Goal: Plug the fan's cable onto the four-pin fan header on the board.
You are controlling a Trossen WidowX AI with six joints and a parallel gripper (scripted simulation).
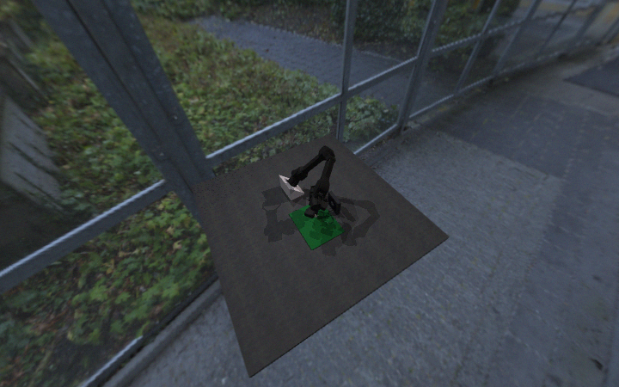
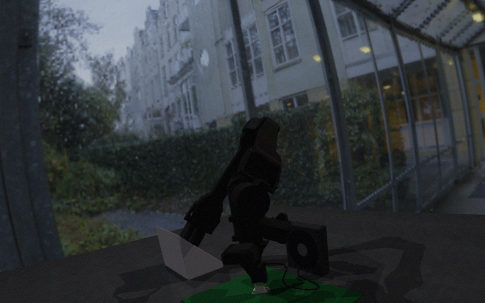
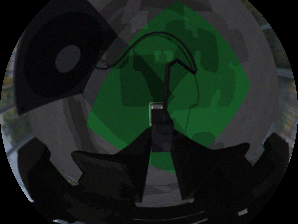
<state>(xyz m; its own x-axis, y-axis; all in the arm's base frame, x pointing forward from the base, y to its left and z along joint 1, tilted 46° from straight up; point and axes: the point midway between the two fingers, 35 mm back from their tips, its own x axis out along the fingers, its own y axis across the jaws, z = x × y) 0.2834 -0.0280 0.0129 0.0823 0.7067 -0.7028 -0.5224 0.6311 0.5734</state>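
Now: gripper tip 40 mm above the header. The rest, counted from my gripper tip: green board 60 mm below, 50 mm ahead, 20 mm to the right; dark plug 10 mm ahead, 10 mm above; black fan 140 mm to the left, 30 mm ahead, 20 mm above.
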